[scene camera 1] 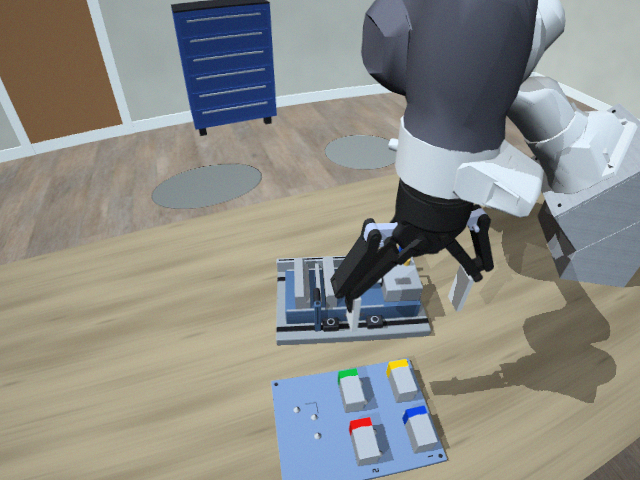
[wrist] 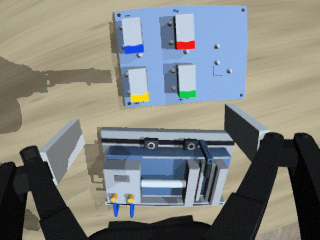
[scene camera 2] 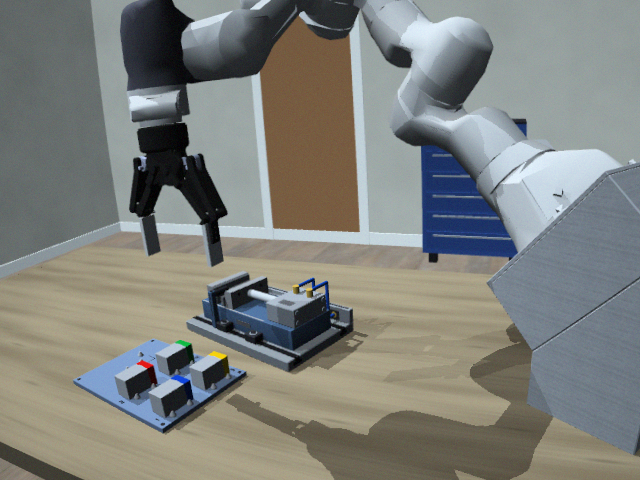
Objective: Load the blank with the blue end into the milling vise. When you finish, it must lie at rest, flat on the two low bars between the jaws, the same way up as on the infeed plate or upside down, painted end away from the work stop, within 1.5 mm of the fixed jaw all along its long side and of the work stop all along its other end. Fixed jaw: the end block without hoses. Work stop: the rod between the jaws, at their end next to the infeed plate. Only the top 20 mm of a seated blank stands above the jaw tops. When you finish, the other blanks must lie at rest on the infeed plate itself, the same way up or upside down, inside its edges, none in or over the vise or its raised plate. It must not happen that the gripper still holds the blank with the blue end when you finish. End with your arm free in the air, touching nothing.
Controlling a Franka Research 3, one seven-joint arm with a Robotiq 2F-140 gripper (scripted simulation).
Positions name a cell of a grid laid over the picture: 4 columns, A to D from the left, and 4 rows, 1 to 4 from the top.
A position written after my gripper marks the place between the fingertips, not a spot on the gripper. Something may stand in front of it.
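Red-ended blank (scene camera 2: A4), also (wrist: C1). Green-ended blank (scene camera 2: B3), also (scene camera 1: C4). Yellow-ended blank (scene camera 2: B4), also (scene camera 1: C4). Hosed jaw block (scene camera 2: B3). My gripper (scene camera 1: C3).
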